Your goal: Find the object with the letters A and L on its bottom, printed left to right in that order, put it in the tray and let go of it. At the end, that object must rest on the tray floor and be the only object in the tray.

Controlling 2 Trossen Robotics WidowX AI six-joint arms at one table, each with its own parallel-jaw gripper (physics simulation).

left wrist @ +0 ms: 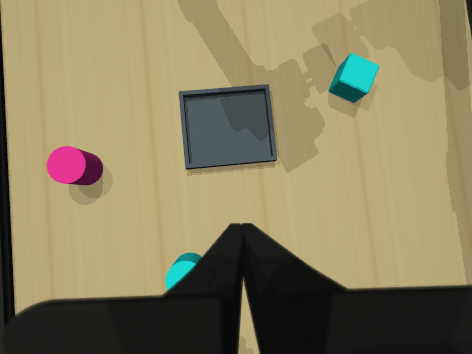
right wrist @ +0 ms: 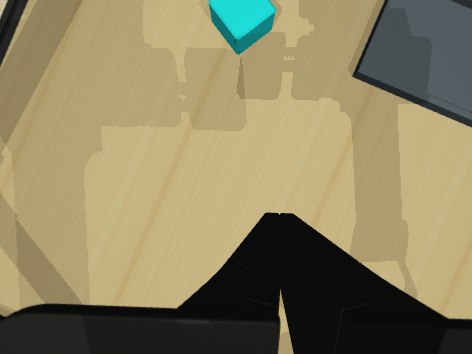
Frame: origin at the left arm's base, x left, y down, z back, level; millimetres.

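Where they show: left gripper, fingertip midpoint: point(left wrist: 240, 234); right gripper, fingertip midpoint: point(right wrist: 277, 227).
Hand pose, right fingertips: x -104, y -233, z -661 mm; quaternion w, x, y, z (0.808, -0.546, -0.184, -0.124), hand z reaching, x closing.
Observation:
Each offset is from my right fingertips to the top centre of the thing. Level surfaces: height alone.
A dark grey tray @(dx +99, dy +242, dz +210 mm) point(left wrist: 183, 131) point(right wrist: 415, 102) lies on the table with an empty floor in the left wrist view; part of it shows at the upper right of the right wrist view. A cyan cube @(dx -86, dy +215, dz +144 mm) point(left wrist: 356, 76) point(right wrist: 242, 17) stands beside the tray, apart from it. A magenta cylinder @(dx +305, dy +207, dz +267 mm) point(left wrist: 67, 165) stands upright at the left of the left wrist view. A cyan cylinder @(dx +158, dy +206, dz +416 mm) point(left wrist: 183, 275) is partly hidden behind my left fingers. My left gripper point(left wrist: 240, 234) is shut and empty above the table. My right gripper point(right wrist: 277, 227) is shut and empty above the table. No letters show; the objects' bottoms are hidden.
The wooden table @(dy +260 mm) point(left wrist: 115, 240) point(right wrist: 150, 200) carries the objects, with wide arm shadows across it. A dark table edge point(left wrist: 6, 200) point(right wrist: 11, 30) runs along the left of the left wrist view and the upper left corner of the right wrist view.

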